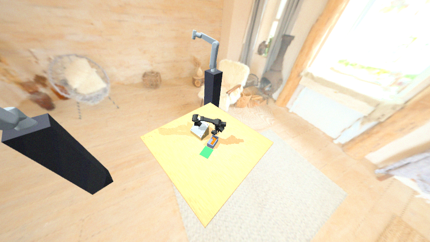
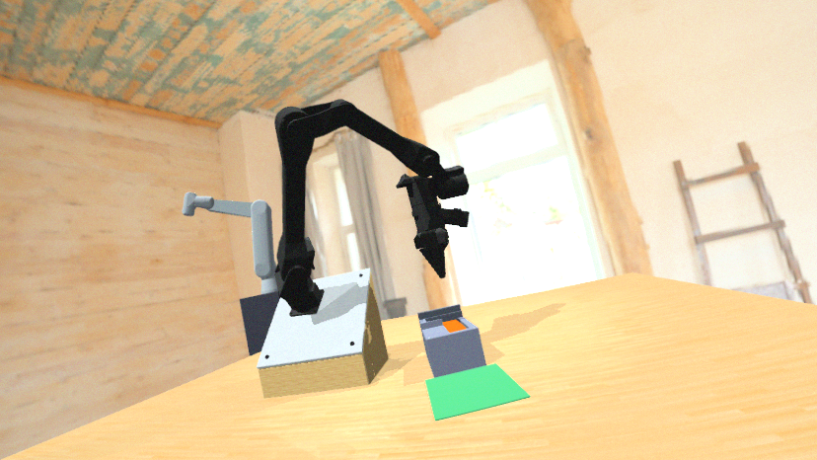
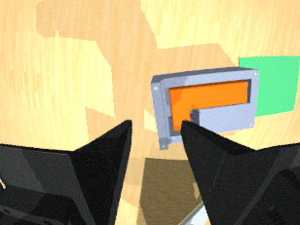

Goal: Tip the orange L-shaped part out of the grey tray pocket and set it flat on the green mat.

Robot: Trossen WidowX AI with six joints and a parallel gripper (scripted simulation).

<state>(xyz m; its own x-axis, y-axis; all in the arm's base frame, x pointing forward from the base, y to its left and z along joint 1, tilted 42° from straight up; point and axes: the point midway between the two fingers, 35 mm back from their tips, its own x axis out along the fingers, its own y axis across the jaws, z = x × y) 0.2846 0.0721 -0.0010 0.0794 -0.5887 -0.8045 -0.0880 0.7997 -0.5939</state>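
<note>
Now: the orange L-shaped part 1 cm behind my gripper tip, 6 cm to the right of it and 10 cm below it. From my gripper tip the other things lie so: green mat: 4 cm ahead, 22 cm to the right, 17 cm below.
</note>
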